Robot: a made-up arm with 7 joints.
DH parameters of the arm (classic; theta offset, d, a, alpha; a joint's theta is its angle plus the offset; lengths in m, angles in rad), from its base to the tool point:
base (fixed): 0 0 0 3.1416
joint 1: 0 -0.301 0 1.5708
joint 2: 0 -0.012 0 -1.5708
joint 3: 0 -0.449 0 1.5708
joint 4: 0 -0.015 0 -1.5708
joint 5: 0 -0.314 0 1.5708
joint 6: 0 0 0 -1.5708
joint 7: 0 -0.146 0 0
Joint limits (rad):
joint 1: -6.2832..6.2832
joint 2: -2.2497..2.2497
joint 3: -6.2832..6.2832
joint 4: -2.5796..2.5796
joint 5: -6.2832..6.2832
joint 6: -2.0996..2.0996
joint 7: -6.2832..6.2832
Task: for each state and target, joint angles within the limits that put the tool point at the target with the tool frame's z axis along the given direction. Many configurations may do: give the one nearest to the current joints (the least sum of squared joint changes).
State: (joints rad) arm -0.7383 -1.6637 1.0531 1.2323 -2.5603 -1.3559 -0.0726
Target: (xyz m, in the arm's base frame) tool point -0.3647 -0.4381 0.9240 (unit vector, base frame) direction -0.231 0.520 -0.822
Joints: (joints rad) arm -0.5479 -1.0018 0.4824 0.5516 -2.7296 -0.5146 -0.0726
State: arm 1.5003 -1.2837 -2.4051 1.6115 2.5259 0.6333 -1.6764
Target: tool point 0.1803 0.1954 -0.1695 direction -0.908 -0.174 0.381
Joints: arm 1.2515 -2.1279 -2.8093 1.9130 1.9753 0.9365 -1.6764
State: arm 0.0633 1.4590 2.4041 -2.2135 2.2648 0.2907 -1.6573
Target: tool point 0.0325 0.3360 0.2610 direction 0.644 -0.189 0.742
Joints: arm -0.6221 0.7869 2.3075 -2.2643 2.5599 0.3379 -1.6573
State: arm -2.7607 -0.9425 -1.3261 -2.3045 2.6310 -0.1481 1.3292
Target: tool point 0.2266 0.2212 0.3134 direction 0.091 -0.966 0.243
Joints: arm -2.6718 -1.3668 -1.5464 -2.5778 2.8653 -0.4265 1.3292
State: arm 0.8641 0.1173 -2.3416 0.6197 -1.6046 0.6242 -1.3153
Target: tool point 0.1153 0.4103 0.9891 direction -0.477 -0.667 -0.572
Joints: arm 0.9590 -0.2057 -2.0481 0.9218 -1.4213 -0.2271 -1.3153
